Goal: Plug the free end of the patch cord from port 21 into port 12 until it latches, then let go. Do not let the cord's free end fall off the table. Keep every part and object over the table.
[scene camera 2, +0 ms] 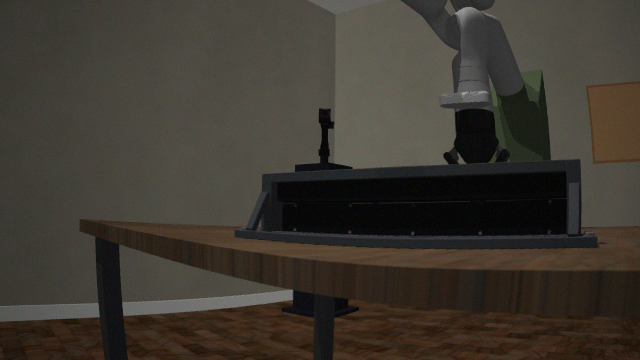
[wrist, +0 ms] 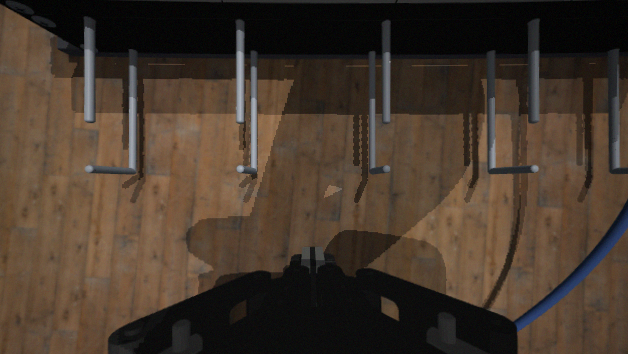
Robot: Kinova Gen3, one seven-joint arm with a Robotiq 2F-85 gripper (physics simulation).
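Seen in the pictures: gripper, fingertip midpoint: [wrist: 312, 260]; arm's base at its link origin: [scene camera 2: 509, 86].
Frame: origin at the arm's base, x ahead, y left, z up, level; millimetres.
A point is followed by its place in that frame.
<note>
The patch panel's frame [scene camera 2: 420, 170] @(x 593, y -33, z -287 mm) stands on the table, its open back towards scene camera 2. In the wrist view the dark panel [wrist: 310, 30] @(x 561, y -4, z -337 mm) crosses the top; its port row and numbers do not show, so ports 12 and 21 cannot be made out. The blue patch cord [wrist: 595, 261] @(x 401, y -190, z -324 mm) curves at the lower right and passes behind the gripper's right side; both its ends are out of view. My gripper [wrist: 312, 260] @(x 398, y -6, z -330 mm) is shut and empty, in front of the panel and left of the cord. In scene camera 2 its fingertips are hidden behind the frame's top bar.
Several metal rods and hooked guides [wrist: 372, 125] @(x 499, y -56, z -364 mm) stick out from the panel towards the gripper. The wooden table [scene camera 2: 375, 285] @(x 806, y 25, z -398 mm) [wrist: 40, 200] @(x 434, y 233, z -382 mm) has its edge nearest scene camera 2 beyond the frame. A black device [scene camera 2: 324, 135] stands on a pedestal in the background.
</note>
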